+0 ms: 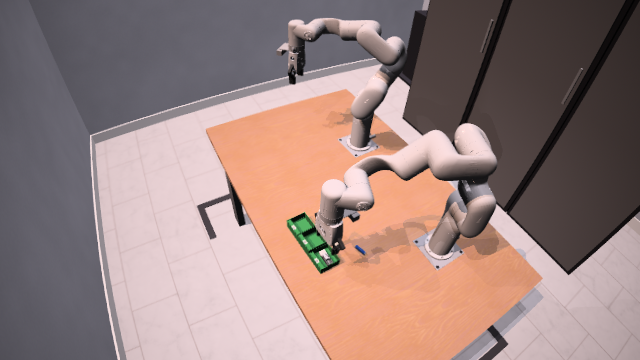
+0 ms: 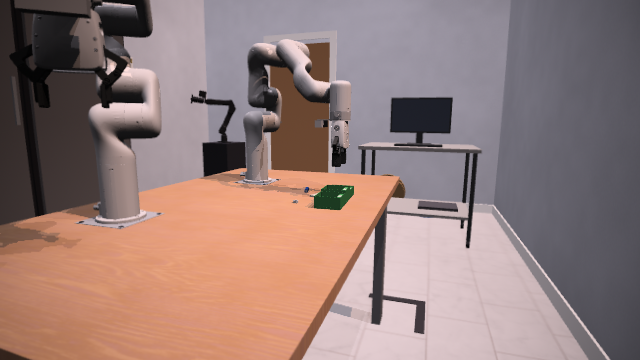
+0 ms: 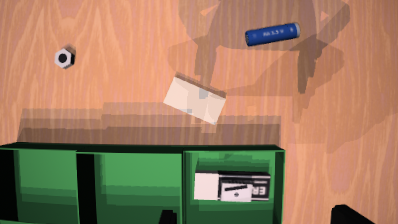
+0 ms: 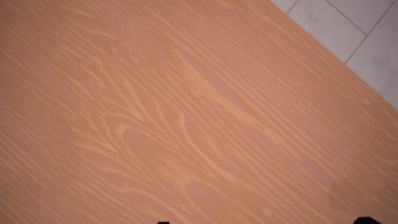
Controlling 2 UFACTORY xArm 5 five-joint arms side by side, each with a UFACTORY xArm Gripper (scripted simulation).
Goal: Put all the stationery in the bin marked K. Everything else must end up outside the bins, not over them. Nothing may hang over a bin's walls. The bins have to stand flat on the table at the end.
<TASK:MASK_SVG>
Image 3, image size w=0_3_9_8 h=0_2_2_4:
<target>blue battery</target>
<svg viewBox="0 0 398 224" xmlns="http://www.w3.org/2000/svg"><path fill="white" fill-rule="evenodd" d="M299 25L297 23L290 23L246 31L245 40L247 46L257 46L299 38Z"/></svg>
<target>cream block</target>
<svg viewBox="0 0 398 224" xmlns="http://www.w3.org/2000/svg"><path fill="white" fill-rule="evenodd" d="M174 77L163 103L215 125L226 99Z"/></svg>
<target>three joined green bins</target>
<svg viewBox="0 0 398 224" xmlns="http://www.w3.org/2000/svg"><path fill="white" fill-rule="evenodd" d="M0 145L0 224L158 224L162 210L173 210L173 213L177 213L177 224L185 224L185 221L186 224L282 224L286 150L277 145L120 145L14 142ZM195 170L268 172L271 175L269 201L227 202L194 199Z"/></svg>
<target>black-and-white eraser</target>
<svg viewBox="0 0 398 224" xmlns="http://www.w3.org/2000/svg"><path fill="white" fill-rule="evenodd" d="M195 170L194 199L220 200L221 180L250 181L253 184L251 201L269 201L271 175L268 172Z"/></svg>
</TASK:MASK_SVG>
